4 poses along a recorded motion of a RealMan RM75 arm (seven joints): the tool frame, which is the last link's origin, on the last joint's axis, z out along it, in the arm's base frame.
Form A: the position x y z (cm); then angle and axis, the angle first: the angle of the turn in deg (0 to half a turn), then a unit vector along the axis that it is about.
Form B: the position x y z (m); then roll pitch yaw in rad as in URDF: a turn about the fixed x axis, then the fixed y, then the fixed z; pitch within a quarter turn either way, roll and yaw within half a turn. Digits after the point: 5 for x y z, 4 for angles.
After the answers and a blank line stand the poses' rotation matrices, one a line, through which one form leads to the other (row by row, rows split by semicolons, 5 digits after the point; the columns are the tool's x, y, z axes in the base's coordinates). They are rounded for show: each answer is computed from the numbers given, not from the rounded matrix.
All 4 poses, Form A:
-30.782 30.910 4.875 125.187 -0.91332 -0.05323 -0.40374
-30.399 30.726 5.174 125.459 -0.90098 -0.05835 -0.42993
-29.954 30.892 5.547 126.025 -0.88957 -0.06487 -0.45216
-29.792 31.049 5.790 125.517 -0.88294 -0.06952 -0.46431
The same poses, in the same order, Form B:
-0.30782 0.30910 0.04875 -1.9921 -0.6748 -0.3304
-0.30399 0.30726 0.05174 -1.9641 -0.7203 -0.3633
-0.29954 0.30892 0.05547 -1.9440 -0.7632 -0.3890
-0.29792 0.31049 0.05790 -1.9160 -0.7820 -0.4070

0.73859 0.40660 0.53773; -0.25334 -0.57178 0.78031; 0.62474 -0.71256 -0.31931
0.70255 0.43326 0.56454; -0.26712 -0.57474 0.77351; 0.65959 -0.69423 -0.28805
0.66862 0.45734 0.58633; -0.27404 -0.58146 0.76604; 0.69126 -0.67287 -0.26344
0.65153 0.47496 0.59154; -0.28088 -0.57330 0.76969; 0.70471 -0.66763 -0.24012

